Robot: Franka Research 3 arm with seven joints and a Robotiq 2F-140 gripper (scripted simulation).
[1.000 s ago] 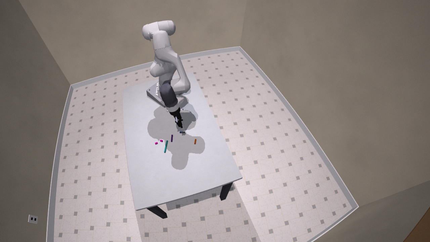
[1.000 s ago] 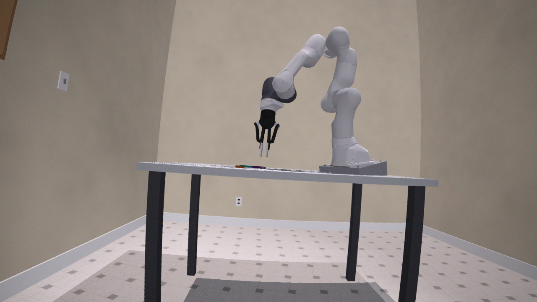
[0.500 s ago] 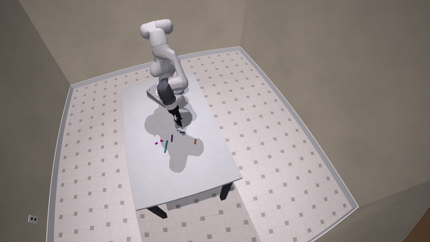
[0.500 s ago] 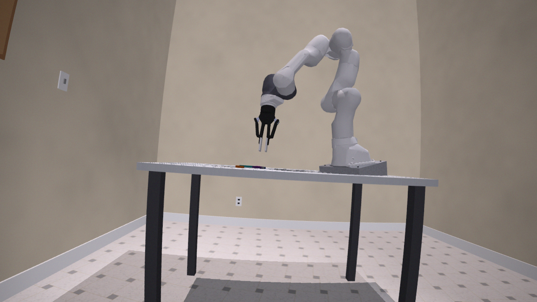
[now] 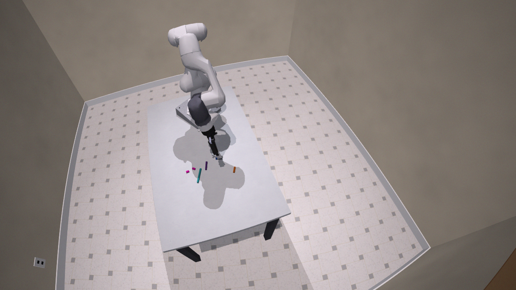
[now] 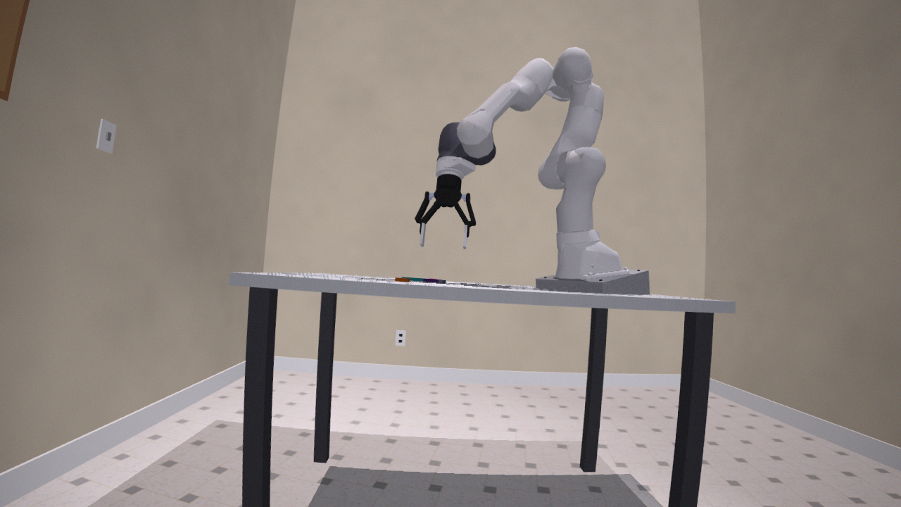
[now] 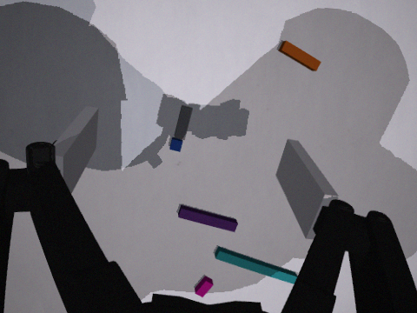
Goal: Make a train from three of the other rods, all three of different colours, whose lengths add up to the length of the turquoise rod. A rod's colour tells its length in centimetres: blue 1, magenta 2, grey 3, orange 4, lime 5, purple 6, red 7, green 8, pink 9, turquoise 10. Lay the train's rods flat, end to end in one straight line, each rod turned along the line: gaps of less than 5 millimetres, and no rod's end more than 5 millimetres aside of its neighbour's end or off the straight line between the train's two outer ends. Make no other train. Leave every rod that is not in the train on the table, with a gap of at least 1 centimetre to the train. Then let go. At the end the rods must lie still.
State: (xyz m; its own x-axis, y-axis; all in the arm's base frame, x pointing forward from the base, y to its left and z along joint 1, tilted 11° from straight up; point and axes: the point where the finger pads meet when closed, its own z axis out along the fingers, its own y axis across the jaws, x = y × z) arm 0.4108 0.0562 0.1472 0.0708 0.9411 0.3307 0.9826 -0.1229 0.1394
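Right now the purple rod is 3 cm ahead of my hand, 9 cm to the right of it and 12 cm below it. Also, from my hand: orange rod: 10 cm ahead, 7 cm to the left, 12 cm below; then grey rod: 12 cm below; then blue rod: 1 cm behind, 2 cm to the right, 12 cm below.
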